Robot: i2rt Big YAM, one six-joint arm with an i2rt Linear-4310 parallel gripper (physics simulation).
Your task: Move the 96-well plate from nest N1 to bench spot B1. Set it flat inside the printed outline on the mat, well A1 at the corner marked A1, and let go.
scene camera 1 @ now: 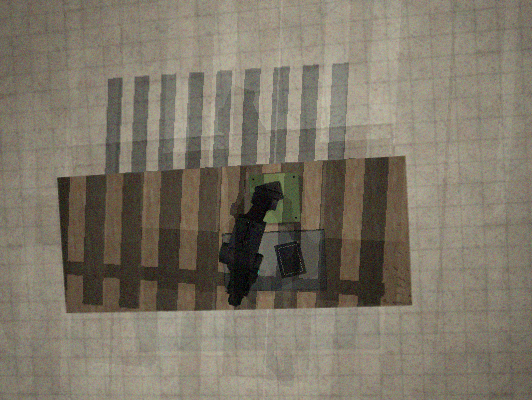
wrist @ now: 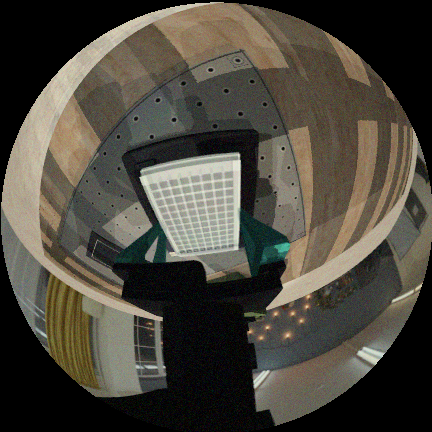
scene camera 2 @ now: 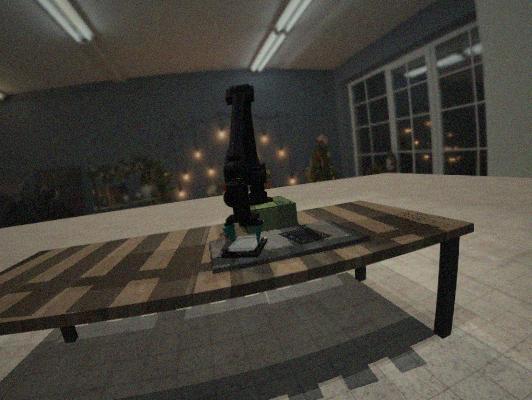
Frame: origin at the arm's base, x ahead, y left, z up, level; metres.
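Seen in the pictures: gripper, fingertip midpoint: (wrist: 199, 216) (scene camera 2: 246, 244); arm's base at its link origin: (scene camera 1: 269, 192) (scene camera 2: 258, 202).
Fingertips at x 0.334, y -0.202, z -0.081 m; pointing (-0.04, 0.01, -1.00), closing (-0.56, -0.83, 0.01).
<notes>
Pixels of each thing's top centre, then the offset from my fingertips to it. Level surfaces: height alone.
- pale 96-well plate at its top centre: (wrist: 199, 222) (scene camera 2: 245, 241) dx +0.004, dy -0.003, dz +0.013 m
- black nest at its top centre: (wrist: 199, 215) (scene camera 2: 245, 243) dx +0.004, dy -0.004, dz +0.004 m
- small black mat at its surface level: dz -0.012 m
- wooden table at its surface level: dz -0.027 m
The pale 96-well plate (scene camera 2: 243, 244) (wrist: 195, 192) lies flat in the black nest (wrist: 200, 142), whose dark rim shows around it. My gripper (scene camera 2: 244, 237) (wrist: 199, 216) is low over the nest. Its teal fingers stand at the two long sides of the plate, with no clear gap in the wrist view, and look shut on it. In scene camera 1 the arm hides the plate and nest. The printed outline (scene camera 1: 287, 244) (wrist: 94, 247) is a thin light rectangle on a small black mat (scene camera 1: 291, 260) (scene camera 2: 304, 234), apart from the nest. The A1 marks are too small to read.
The grey board (scene camera 1: 315, 257) (scene camera 2: 347, 236) (wrist: 227, 107), dotted with holes in the wrist view, carries the nest and the mat. A green block (scene camera 1: 290, 200) (scene camera 2: 277, 214) stands behind it near the arm's base. Striped shadows cross the wooden table (scene camera 1: 395, 200) (scene camera 2: 172, 250).
</notes>
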